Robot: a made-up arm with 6 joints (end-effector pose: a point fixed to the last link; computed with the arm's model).
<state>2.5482 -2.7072 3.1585 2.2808 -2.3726 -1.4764</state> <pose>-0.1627 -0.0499 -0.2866 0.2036 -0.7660 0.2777</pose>
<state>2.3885 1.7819 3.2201 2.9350 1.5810 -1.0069</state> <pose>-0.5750 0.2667 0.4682 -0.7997 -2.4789 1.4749</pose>
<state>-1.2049 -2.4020 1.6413 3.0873 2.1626 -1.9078</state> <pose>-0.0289 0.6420 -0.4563 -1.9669 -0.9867 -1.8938</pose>
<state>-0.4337 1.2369 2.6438 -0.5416 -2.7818 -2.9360</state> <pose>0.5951 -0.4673 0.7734 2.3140 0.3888 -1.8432</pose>
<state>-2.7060 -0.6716 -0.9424 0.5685 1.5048 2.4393</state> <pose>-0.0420 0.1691 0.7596 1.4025 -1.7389 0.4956</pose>
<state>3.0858 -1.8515 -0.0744 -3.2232 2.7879 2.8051</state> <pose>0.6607 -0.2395 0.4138 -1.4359 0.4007 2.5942</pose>
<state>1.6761 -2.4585 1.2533 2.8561 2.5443 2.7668</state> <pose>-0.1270 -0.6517 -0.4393 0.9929 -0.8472 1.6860</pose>
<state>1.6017 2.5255 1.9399 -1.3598 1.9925 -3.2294</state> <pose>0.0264 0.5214 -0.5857 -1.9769 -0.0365 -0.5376</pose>
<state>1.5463 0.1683 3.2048 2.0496 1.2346 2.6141</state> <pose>-0.0995 -0.2430 0.7229 0.8755 -1.4816 2.6265</pose>
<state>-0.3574 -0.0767 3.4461 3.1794 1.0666 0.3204</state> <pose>-0.2635 0.3150 0.7582 0.8338 -0.6157 2.5232</pose>
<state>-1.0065 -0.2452 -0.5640 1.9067 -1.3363 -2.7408</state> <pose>0.1772 -0.1548 0.9359 0.1624 -0.9523 -2.0102</pose>
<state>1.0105 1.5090 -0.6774 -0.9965 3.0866 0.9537</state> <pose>0.2430 0.1799 0.1290 -1.2128 -1.2813 -0.1970</pose>
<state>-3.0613 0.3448 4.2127 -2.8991 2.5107 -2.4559</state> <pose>0.0882 -0.1906 0.6565 1.6854 -0.3467 2.2010</pose>
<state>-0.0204 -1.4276 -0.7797 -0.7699 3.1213 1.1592</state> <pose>-0.2604 -0.1405 0.4376 -0.7182 1.5427 2.1982</pose>
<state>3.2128 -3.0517 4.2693 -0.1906 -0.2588 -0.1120</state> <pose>-0.1601 0.1884 -0.0820 -1.0851 -0.4127 -2.6782</pose>
